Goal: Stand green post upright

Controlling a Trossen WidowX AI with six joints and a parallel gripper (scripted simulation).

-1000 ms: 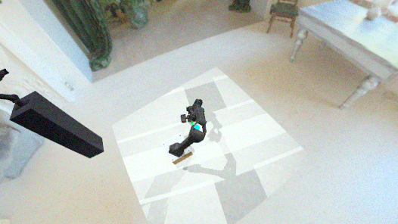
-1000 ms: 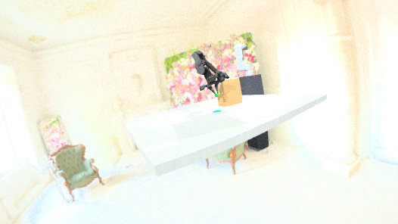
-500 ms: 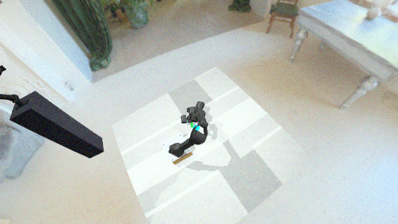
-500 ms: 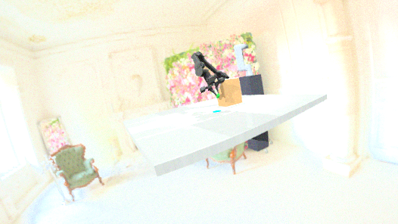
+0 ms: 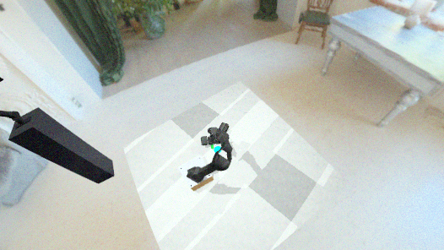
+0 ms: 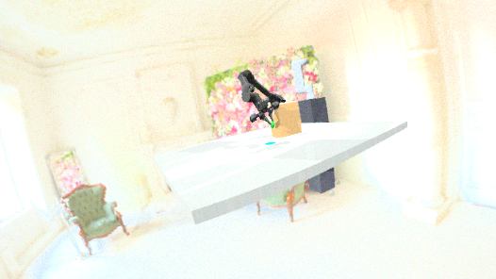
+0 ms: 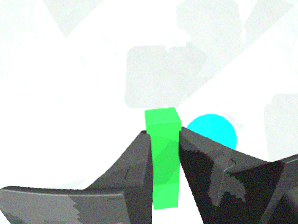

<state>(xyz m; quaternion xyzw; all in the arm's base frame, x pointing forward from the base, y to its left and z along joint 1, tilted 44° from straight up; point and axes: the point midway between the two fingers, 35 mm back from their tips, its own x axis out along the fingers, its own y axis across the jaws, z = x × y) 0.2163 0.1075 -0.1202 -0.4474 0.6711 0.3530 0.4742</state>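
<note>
My gripper tip is now 11 cm above the cyan circle, 3 cm to the left of it and 2 cm short of it. Also, from my gripper tip: green post (2 cm to the right, 1 cm below, 1 cm behind).
</note>
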